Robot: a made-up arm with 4 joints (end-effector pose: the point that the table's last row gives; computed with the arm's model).
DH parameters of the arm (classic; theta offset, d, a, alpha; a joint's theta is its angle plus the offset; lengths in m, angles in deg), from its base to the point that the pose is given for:
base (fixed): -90 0.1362 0 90
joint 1: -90 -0.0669 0.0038 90
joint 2: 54.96 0 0.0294 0
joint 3: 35.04 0.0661 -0.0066 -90
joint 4: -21.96 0 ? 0
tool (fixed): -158.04 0.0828 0 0
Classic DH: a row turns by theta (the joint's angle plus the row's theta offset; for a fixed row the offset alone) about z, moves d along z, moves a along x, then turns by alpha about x.
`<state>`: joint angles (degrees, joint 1 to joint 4).
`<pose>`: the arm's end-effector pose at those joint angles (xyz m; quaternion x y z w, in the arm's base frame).
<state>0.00 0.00 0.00 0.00</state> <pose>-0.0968 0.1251 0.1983 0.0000 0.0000 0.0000 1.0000</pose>
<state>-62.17 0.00 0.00 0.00</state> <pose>-0.0968 0.0035 0.2758 0.5163 0.0000 0.0000 0.8564</pose>
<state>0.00 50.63 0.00 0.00</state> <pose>0.0140 0.1251 0.3008 0.0000 0.4276 0.0000 0.9040</pose>
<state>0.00 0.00 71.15 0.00</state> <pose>0.0761 0.1251 0.2744 0.0000 0.5818 0.0000 0.8134</pose>
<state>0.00 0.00 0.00 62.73</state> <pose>-0.0700 -0.0369 0.1983 0.0000 0.0000 0.5205 0.8539</pose>
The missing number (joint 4, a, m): 0.1577
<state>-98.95 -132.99 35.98 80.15</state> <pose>0.0228 0.1054 0.0840 0.0720 -0.6966 -0.1585 0.6960</pose>
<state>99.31 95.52 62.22 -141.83</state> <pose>-0.0625 -0.1310 0.0461 0.6484 -0.0687 0.3626 0.6659</pose>
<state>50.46 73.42 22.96 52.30</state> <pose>0.1405 0.0947 0.2319 0.0421 0.7305 -0.0194 0.6814</pose>
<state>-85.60 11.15 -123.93 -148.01</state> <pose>-0.0990 -0.0940 0.2373 -0.6910 -0.1932 0.5463 0.4320</pose>
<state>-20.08 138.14 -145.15 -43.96</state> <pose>0.0061 0.1630 0.3022 0.1839 0.0093 -0.3777 0.9074</pose>
